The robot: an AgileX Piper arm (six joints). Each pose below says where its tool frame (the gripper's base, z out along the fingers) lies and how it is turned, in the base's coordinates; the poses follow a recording.
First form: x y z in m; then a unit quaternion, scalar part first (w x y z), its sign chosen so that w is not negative.
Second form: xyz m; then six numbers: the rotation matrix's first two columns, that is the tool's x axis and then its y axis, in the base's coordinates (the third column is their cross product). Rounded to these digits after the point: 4 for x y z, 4 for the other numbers.
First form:
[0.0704 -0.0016 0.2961 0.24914 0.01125 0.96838 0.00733]
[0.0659 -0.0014 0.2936 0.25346 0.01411 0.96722 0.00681]
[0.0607 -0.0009 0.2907 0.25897 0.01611 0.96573 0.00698]
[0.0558 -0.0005 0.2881 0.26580 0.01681 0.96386 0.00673]
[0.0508 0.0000 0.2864 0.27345 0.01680 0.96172 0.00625]
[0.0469 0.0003 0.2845 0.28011 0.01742 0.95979 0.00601]
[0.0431 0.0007 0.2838 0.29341 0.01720 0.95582 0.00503]
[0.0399 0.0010 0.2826 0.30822 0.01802 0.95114 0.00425]
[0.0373 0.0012 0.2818 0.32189 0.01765 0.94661 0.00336]
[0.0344 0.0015 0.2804 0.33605 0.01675 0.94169 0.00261]
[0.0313 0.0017 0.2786 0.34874 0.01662 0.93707 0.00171]
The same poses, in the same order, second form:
[0.0704 -0.0016 0.2961 -0.8756 0.0254 -0.4824 0.0181 0.9996 0.0198]
[0.0659 -0.0014 0.2936 -0.8711 0.0307 -0.4901 0.0238 0.9995 0.0203]
[0.0607 -0.0009 0.2907 -0.8654 0.0347 -0.5000 0.0275 0.9994 0.0218]
[0.0558 -0.0005 0.2881 -0.8581 0.0360 -0.5122 0.0288 0.9993 0.0219]
[0.0508 0.0000 0.2864 -0.8499 0.0357 -0.5258 0.0289 0.9994 0.0212]
[0.0469 0.0003 0.2845 -0.8425 0.0368 -0.5375 0.0301 0.9993 0.0213]
[0.0431 0.0007 0.2838 -0.8272 0.0358 -0.5607 0.0299 0.9994 0.0197]
[0.0399 0.0010 0.2826 -0.8094 0.0369 -0.5862 0.0317 0.9993 0.0192]
[0.0373 0.0012 0.2818 -0.7922 0.0356 -0.6093 0.0313 0.9994 0.0177]
[0.0344 0.0015 0.2804 -0.7736 0.0333 -0.6328 0.0298 0.9994 0.0162]
[0.0313 0.0017 0.2786 -0.7562 0.0323 -0.6535 0.0300 0.9994 0.0148]

